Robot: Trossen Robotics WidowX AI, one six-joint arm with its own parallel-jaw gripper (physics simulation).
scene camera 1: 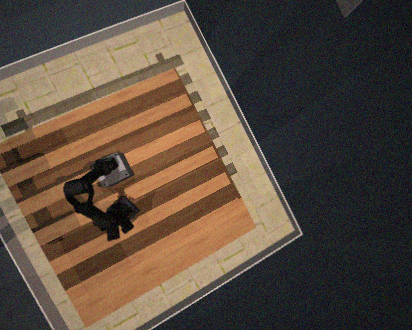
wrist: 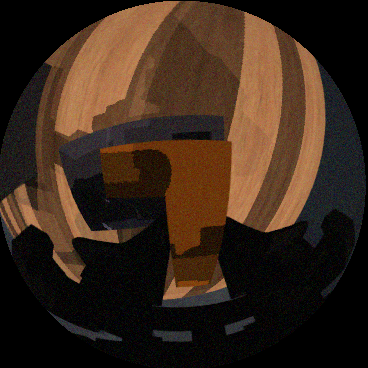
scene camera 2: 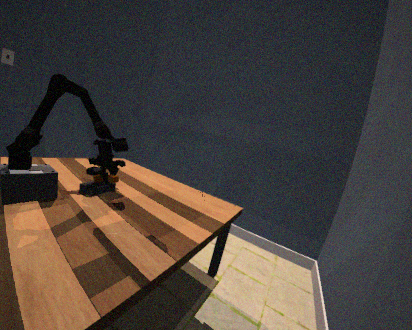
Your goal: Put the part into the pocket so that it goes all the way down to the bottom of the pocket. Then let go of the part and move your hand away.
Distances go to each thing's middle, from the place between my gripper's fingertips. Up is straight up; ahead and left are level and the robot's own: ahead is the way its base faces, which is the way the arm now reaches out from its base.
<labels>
I see the orange part point(wrist: 193, 174) 2 cm behind my hand and 2 cm above it. The rest, counted from my hand: pocket block point(wrist: 80, 158): 5 cm behind, 2 cm to the left, 2 cm below.
</labels>
